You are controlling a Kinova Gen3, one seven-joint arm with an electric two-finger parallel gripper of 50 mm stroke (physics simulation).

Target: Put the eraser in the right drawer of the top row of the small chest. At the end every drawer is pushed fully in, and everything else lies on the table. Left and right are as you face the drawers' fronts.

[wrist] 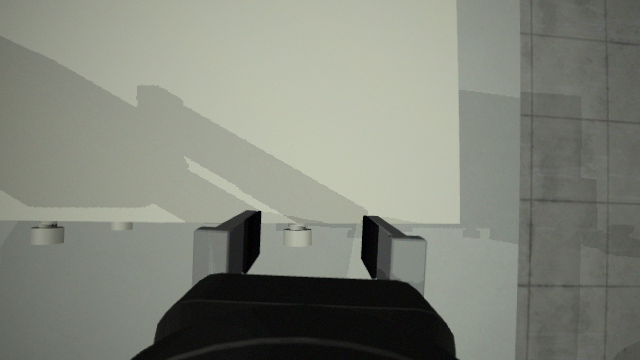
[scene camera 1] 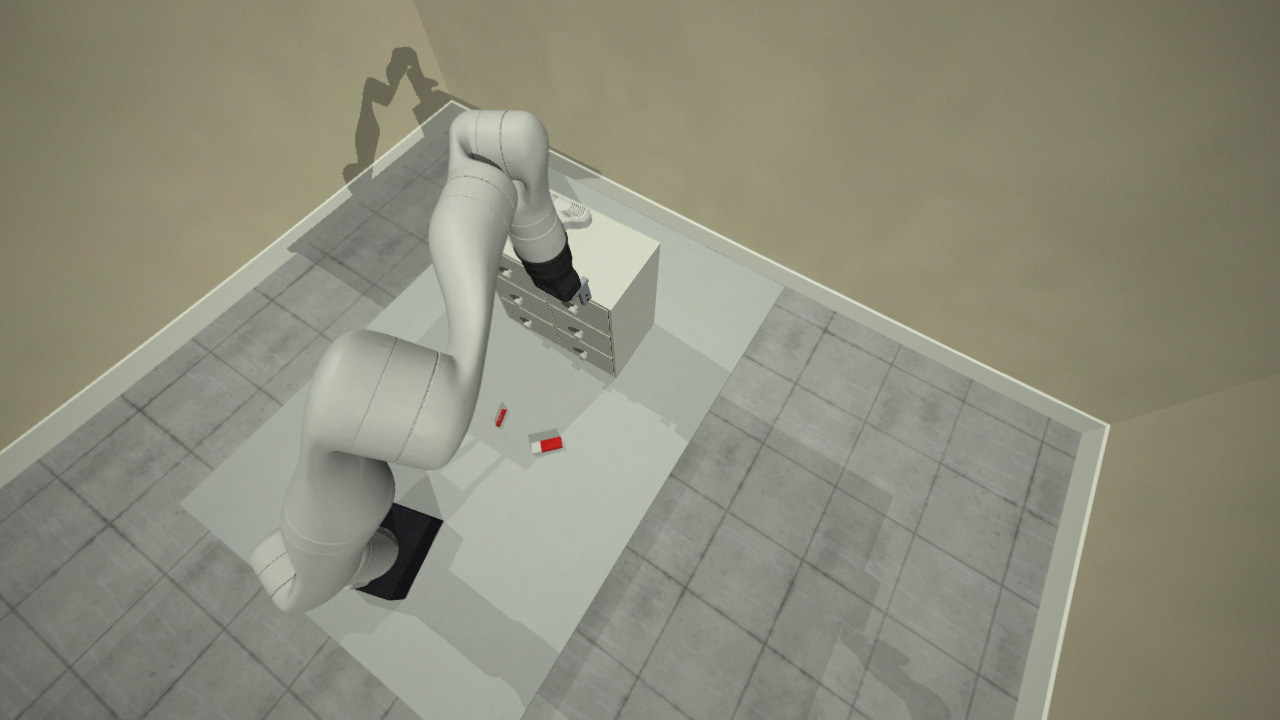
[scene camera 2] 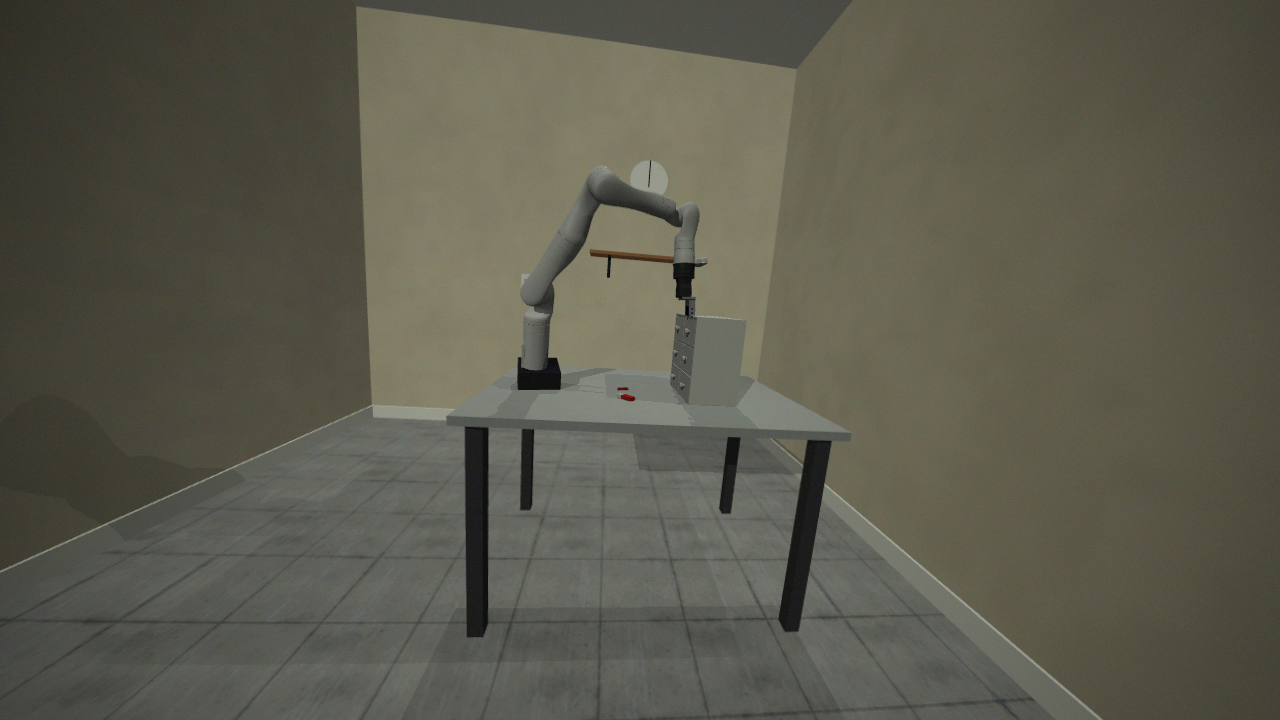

Observation:
In view: my gripper (scene camera 1: 574, 293), a small chest (scene camera 1: 621, 264), a drawer (scene camera 1: 580, 348), a drawer (scene camera 1: 529, 320) and a drawer (scene camera 1: 509, 269).
The small chest also shows in the wrist view (wrist: 118, 118). My gripper shows as well in the wrist view (wrist: 311, 235) and in scene camera 2 (scene camera 2: 689, 315).

